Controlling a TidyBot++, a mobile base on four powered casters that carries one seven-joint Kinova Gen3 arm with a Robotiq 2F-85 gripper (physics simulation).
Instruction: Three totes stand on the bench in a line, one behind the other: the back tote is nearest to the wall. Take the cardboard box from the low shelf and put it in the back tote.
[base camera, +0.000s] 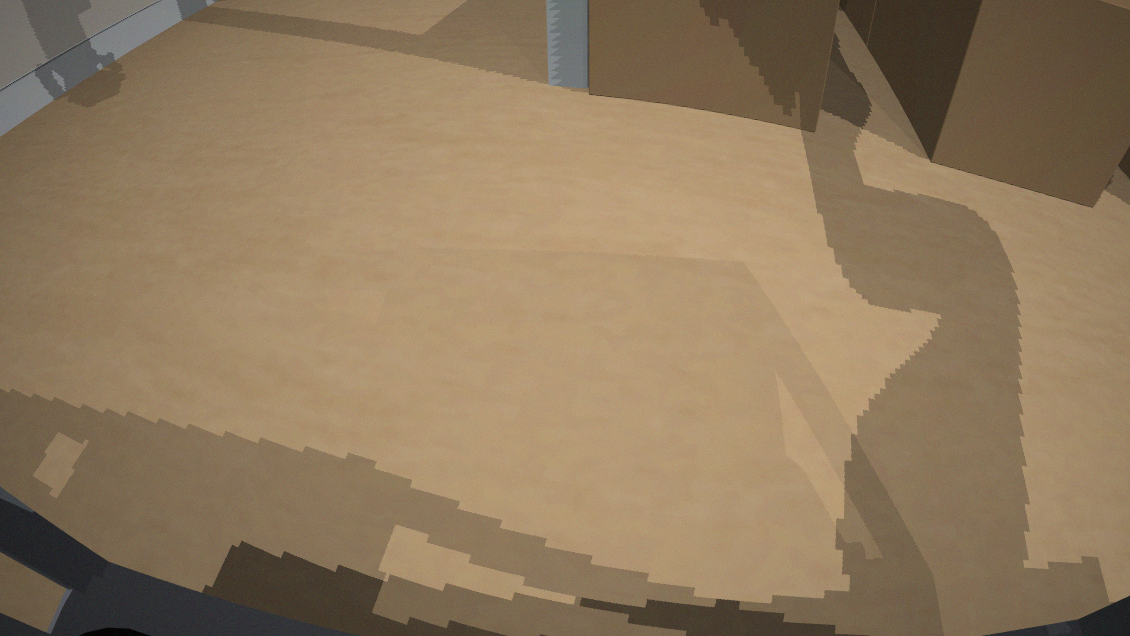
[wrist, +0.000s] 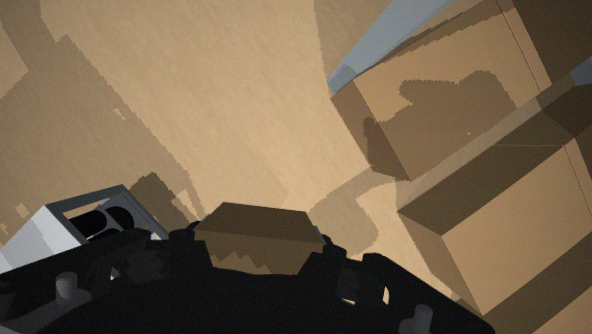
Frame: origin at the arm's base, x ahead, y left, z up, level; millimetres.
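Where they show: gripper, between the fingertips: (wrist: 261, 235).
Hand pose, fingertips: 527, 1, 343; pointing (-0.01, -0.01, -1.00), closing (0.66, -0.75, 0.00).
Observation:
After its pixels a point has its place, as x, y, z.
The cardboard box (wrist: 260, 239) @[541, 13, 401] is brown and sits between the fingers of my gripper (wrist: 261, 235) @[527, 1, 343] at the bottom middle of the wrist view. My gripper is shut on it and holds it above the floor. The gripper does not show in the base camera view. The bench, the three totes and the low shelf cannot be made out in either view.
A large brown box (base camera: 703, 63) @[788, -105, -330] (wrist: 440, 100) @[952, -149, -126] stands on the floor (base camera: 474, 197) @[579, 127, -396] beside a grey-blue post (base camera: 567, 43) @[834, 58, -331] (wrist: 385, 37) @[833, 51, 53]. Another large brown box (base camera: 1027, 102) @[722, -528, -275] (wrist: 520, 225) @[934, -571, -126] stands to its right. A wall with a pale skirting (base camera: 39, 94) @[1050, 1327, -365] runs at the upper left.

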